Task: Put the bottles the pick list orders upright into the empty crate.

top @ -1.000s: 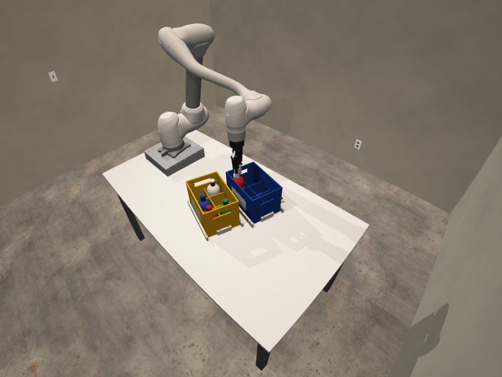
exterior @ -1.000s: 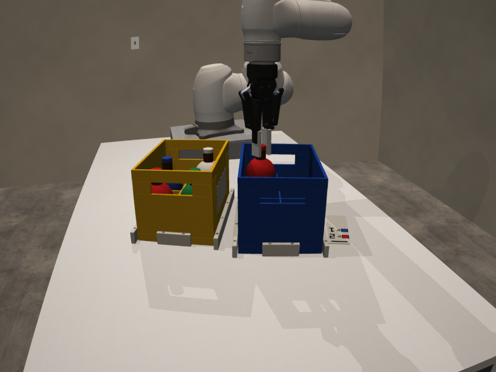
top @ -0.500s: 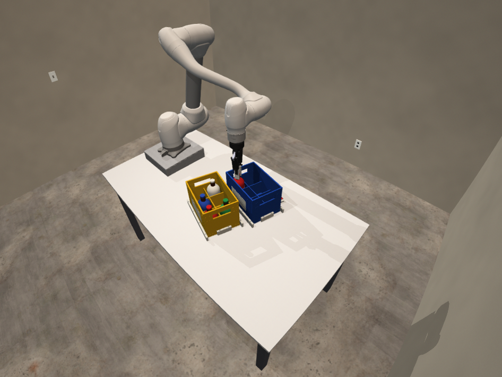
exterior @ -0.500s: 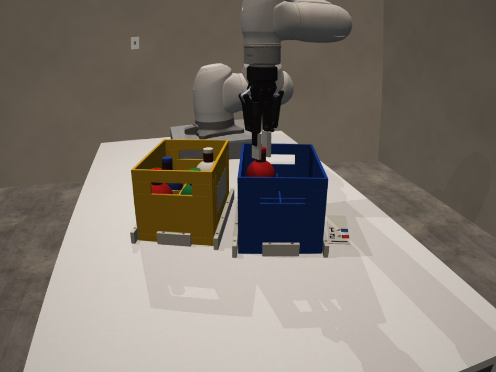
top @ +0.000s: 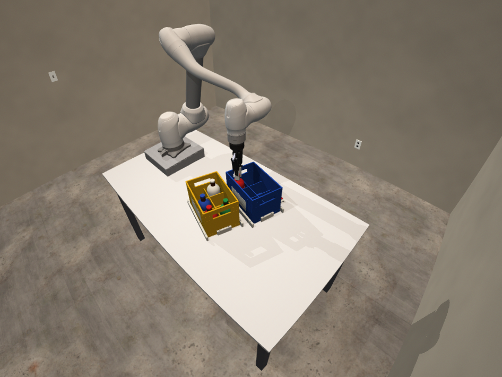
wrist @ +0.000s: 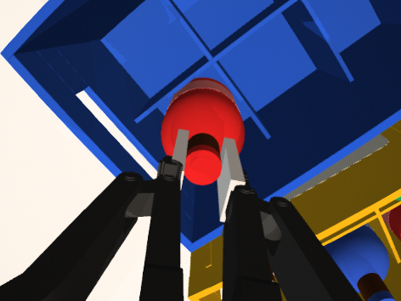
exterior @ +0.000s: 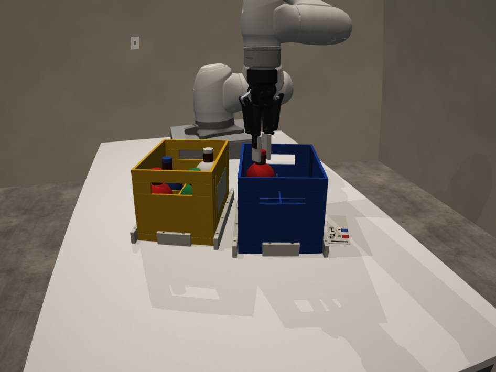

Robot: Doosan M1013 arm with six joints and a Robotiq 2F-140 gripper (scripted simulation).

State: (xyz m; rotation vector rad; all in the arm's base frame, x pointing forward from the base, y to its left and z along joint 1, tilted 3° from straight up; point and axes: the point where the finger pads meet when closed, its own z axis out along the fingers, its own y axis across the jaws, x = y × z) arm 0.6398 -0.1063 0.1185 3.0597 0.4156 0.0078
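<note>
Right now my hand is 10 cm short of the blue crate and 9 cm above it. Also, from my hand: white-label bottle 9 cm behind, 11 cm to the right, 9 cm below; yellow crate 4 cm behind, 19 cm to the right, 9 cm below; green bottle 6 cm ahead, 19 cm to the right, 9 cm below.
</note>
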